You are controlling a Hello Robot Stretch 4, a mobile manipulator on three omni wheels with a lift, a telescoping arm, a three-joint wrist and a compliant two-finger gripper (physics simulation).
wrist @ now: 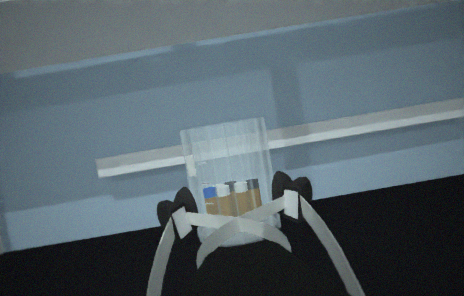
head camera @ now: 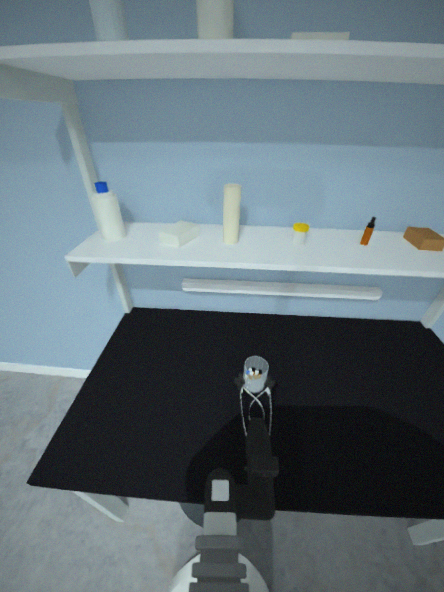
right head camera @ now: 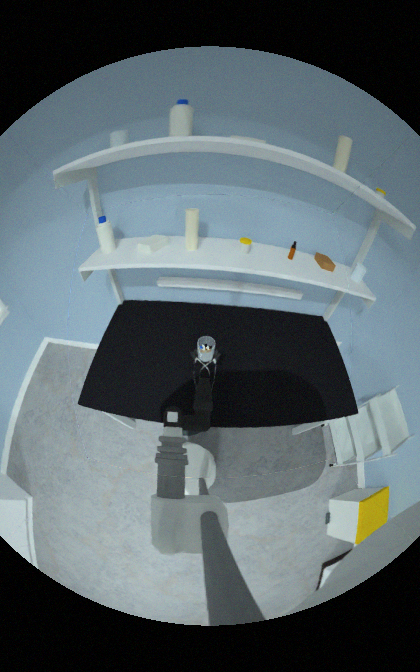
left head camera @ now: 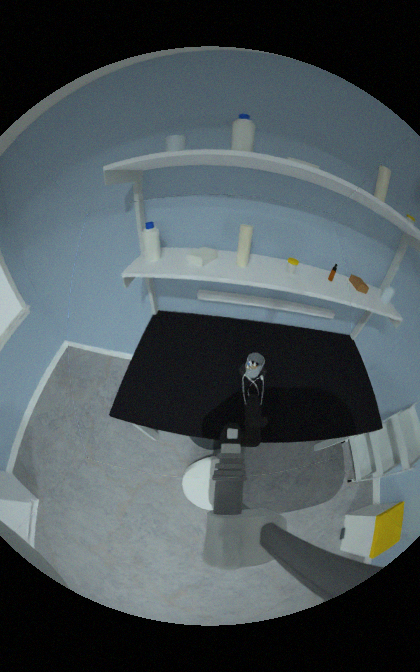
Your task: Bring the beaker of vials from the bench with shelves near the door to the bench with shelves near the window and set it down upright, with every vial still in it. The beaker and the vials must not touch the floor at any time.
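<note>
The clear beaker (head camera: 256, 362) (left head camera: 255, 358) (right head camera: 206, 341) (wrist: 227, 150) is upright between my fingertips, over the middle of the black bench top (head camera: 150, 375) (left head camera: 175, 365) (right head camera: 140, 350) (wrist: 400, 240). Several vials (head camera: 254, 373) (left head camera: 252, 365) (right head camera: 205, 347) (wrist: 232, 202) with amber bodies and blue, white and dark caps stand inside it. My gripper (head camera: 255, 382) (left head camera: 253, 371) (right head camera: 205, 354) (wrist: 234, 196) is shut on the beaker, one dark pad on each side. The crossed finger strips partly cover its lower part. Whether its base touches the bench top cannot be told.
The lower shelf (head camera: 150, 252) behind the bench carries bottles and boxes; a white bar (head camera: 280, 288) runs beneath it. The upper shelf (left head camera: 200, 157) is above. A white cart (left head camera: 385, 445) and a yellow-faced bin (left head camera: 387, 530) stand at the right. My arm (head camera: 220, 530) crosses the bench's front edge.
</note>
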